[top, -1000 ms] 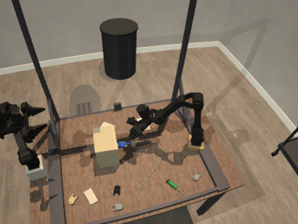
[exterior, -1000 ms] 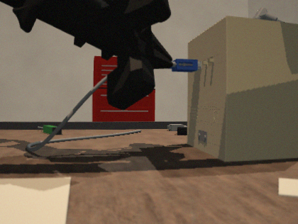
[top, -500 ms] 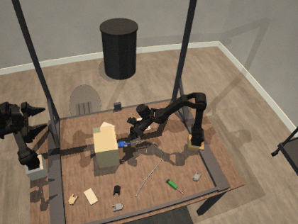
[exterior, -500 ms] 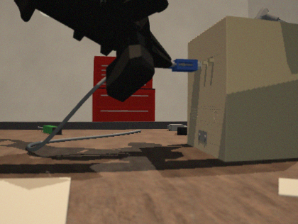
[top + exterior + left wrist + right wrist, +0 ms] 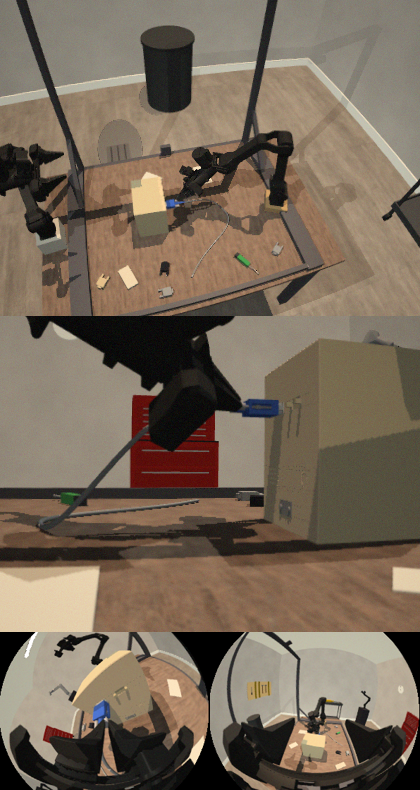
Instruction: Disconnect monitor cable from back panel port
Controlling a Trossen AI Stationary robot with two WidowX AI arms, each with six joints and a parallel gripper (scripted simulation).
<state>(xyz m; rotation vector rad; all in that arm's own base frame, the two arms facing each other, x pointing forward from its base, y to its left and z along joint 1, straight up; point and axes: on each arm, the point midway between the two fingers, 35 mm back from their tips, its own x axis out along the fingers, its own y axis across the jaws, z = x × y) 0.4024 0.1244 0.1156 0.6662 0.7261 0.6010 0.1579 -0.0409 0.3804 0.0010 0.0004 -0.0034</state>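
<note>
My left hand is 5 cm to the left of the blue plug, 3 cm short of it and 1 cm above it. From my left hand the other things lie so: back panel: 8 cm to the right, 5 cm below; then beige box: 14 cm to the right, 5 cm below.
</note>
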